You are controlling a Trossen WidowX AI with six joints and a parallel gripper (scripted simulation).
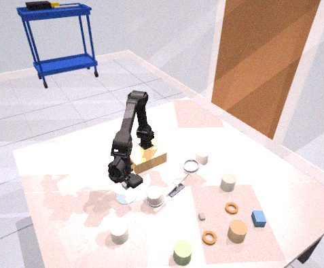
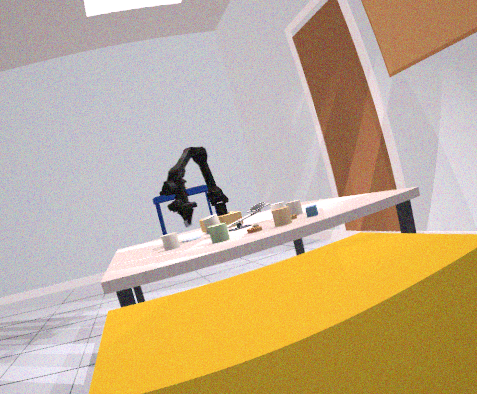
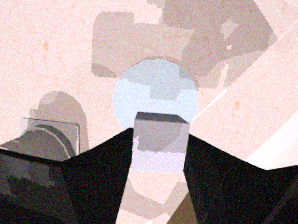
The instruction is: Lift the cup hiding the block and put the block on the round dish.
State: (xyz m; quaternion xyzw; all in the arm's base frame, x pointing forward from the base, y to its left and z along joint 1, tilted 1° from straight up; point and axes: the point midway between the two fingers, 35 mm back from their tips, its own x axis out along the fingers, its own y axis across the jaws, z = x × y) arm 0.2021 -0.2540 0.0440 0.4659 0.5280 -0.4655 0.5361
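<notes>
Right now the round white dish is 7 cm below my gripper tip. The rest, counted from my gripper tip: dark object (48 cm to the left, 7 cm below, 5 cm ahead); blue block (47 cm ahead, 39 cm to the left, 6 cm below); grey block (1 cm above).
</notes>
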